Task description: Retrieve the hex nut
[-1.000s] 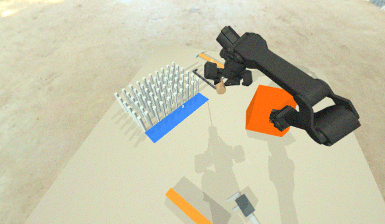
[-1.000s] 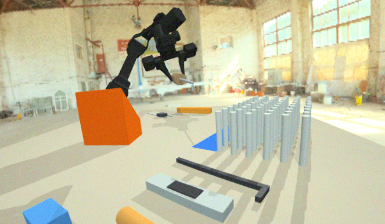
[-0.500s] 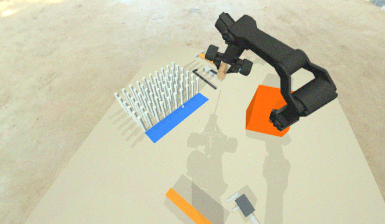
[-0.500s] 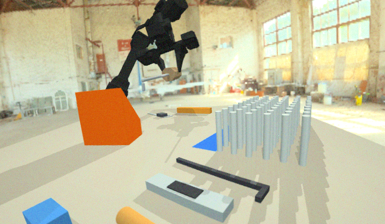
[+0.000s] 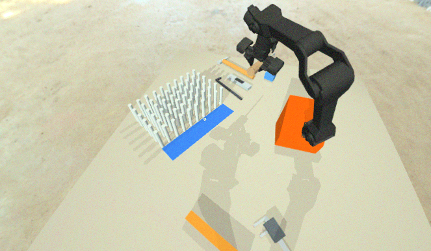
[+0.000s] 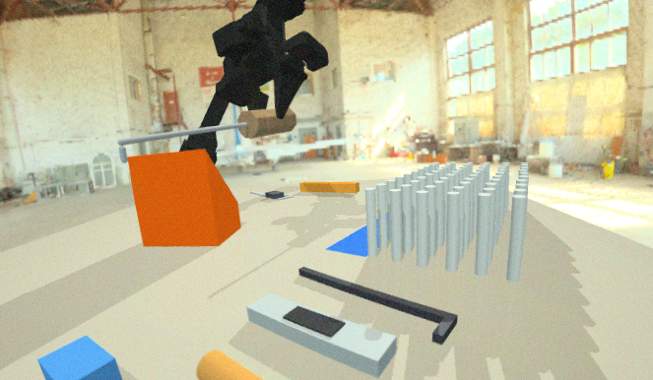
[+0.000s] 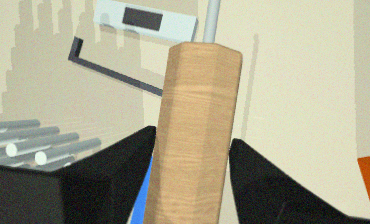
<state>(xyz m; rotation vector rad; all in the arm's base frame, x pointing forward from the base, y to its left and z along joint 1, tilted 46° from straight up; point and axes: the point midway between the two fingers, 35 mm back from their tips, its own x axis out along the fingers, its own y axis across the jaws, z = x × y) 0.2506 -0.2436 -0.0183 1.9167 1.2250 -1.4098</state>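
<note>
The blue cube is 12 cm behind my gripper tip, 26 cm to the right of it and 20 cm below it. Also, from my gripper tip: orange bar 4 cm ahead, 62 cm to the left, 20 cm below; then blue taped strip 20 cm ahead, 21 cm to the left, 22 cm below; then grey block 6 cm ahead, 17 cm to the right, 21 cm below.
</note>
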